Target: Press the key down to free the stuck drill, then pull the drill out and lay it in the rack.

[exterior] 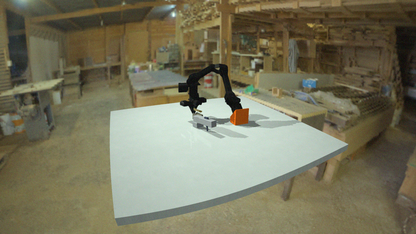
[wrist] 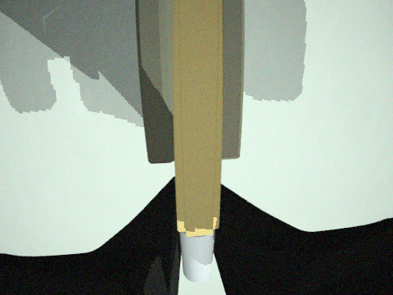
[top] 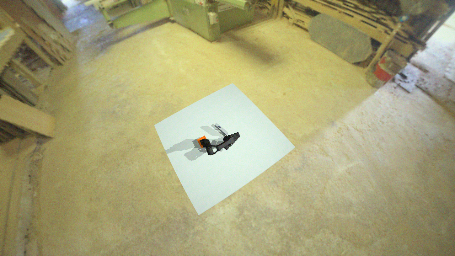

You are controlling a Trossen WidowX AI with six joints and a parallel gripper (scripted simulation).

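Right now my gripper tip is 1 cm past the drill, 4 cm to the right of it and 3 cm below it. From my gripper tip the other things lie so: grey block (23 cm to the left, 2 cm above); dark blue key (1 cm behind, 26 cm to the left, 2 cm above); tan stepped rack (2 cm behind, 5 cm to the left, 1 cm below).
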